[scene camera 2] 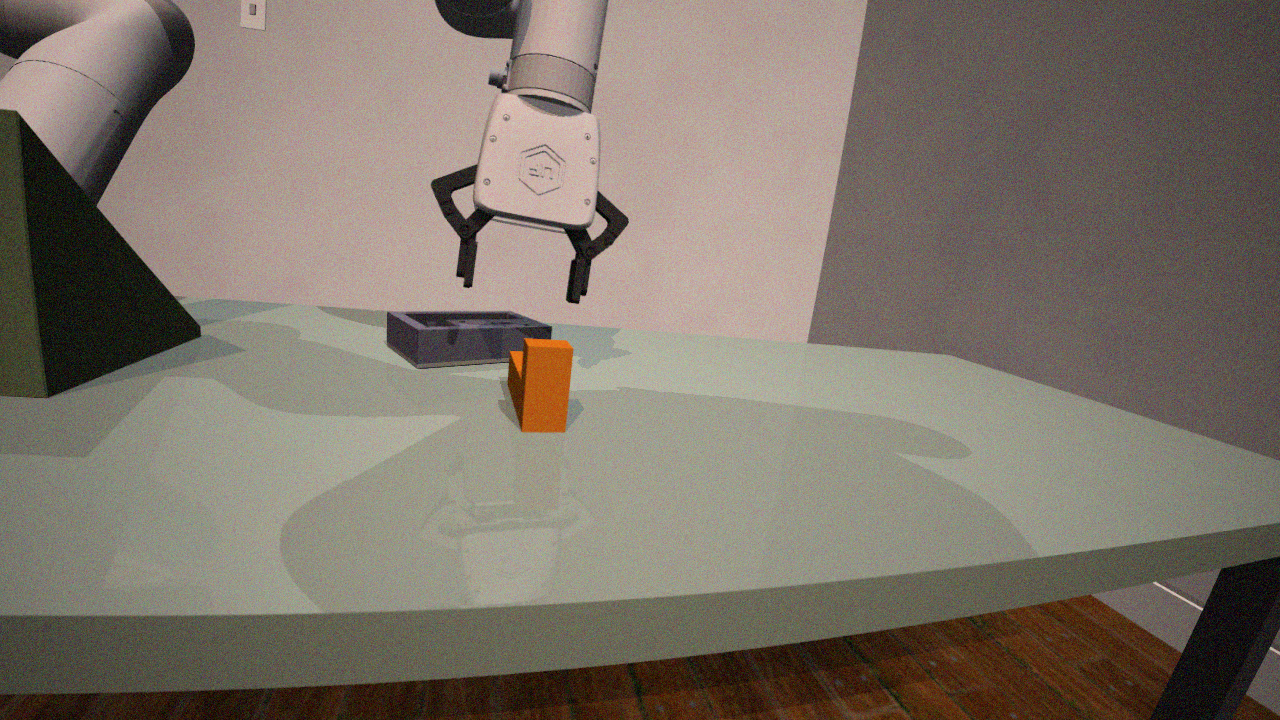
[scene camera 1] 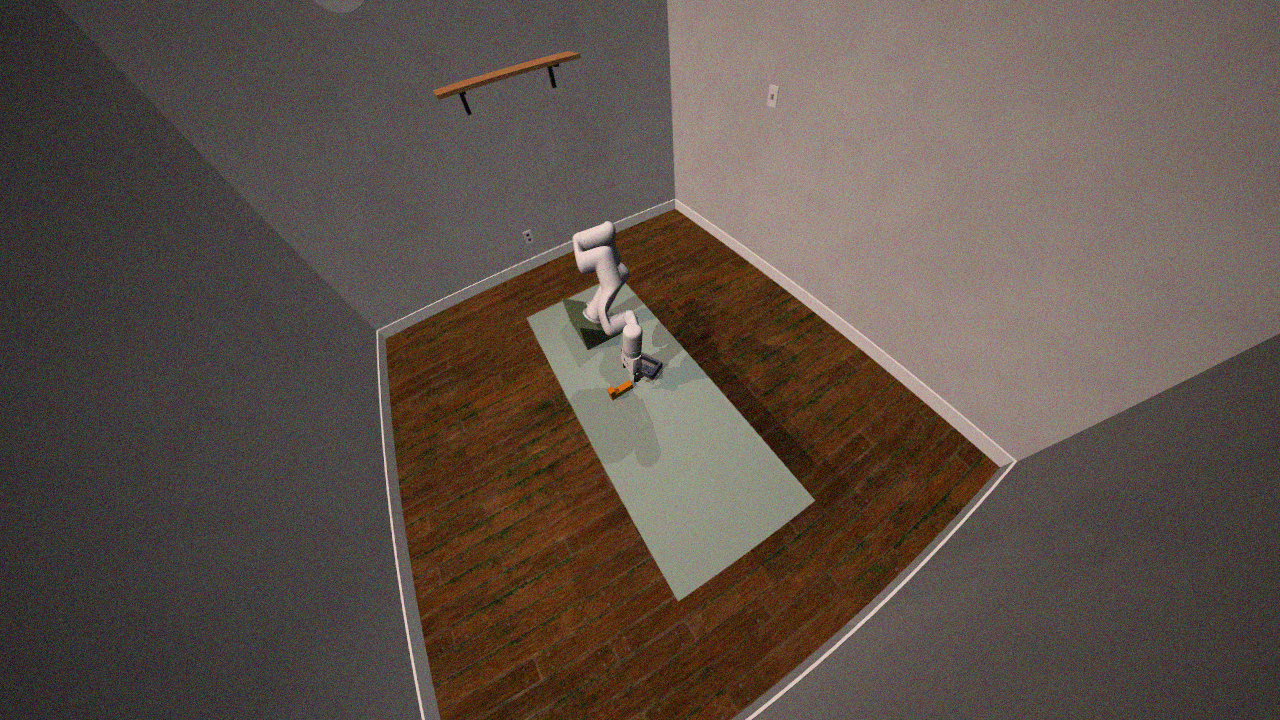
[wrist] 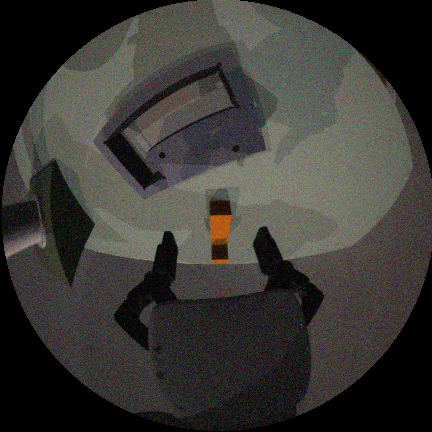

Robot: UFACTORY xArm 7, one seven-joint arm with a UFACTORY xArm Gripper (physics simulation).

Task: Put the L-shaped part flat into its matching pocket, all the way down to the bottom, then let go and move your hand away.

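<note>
The orange L-shaped part (scene camera 1: 619, 390) (scene camera 2: 546, 386) (wrist: 220, 227) stands on the table, not flat, with one arm pointing up at the end nearest scene camera 2. It is outside the pocket. The dark purple-grey block (scene camera 1: 659, 365) (scene camera 2: 465, 344) (wrist: 200, 150) has an L-shaped pocket in its top and lies behind the part in scene camera 2. My gripper (scene camera 1: 633, 380) (scene camera 2: 520, 292) (wrist: 216, 237) is open and empty, its fingers spread wide, above the table and higher than the part. In the wrist view the part shows between the two fingers without being touched.
The pale green table (scene camera 1: 716, 501) (scene camera 2: 805, 501) carries everything. A dark green wedge-shaped stand (scene camera 1: 590, 335) (scene camera 2: 107, 295) (wrist: 67, 225) is at the arm's base, to the left in scene camera 2 and the wrist view. A wooden wall shelf (scene camera 1: 507, 76) is far off.
</note>
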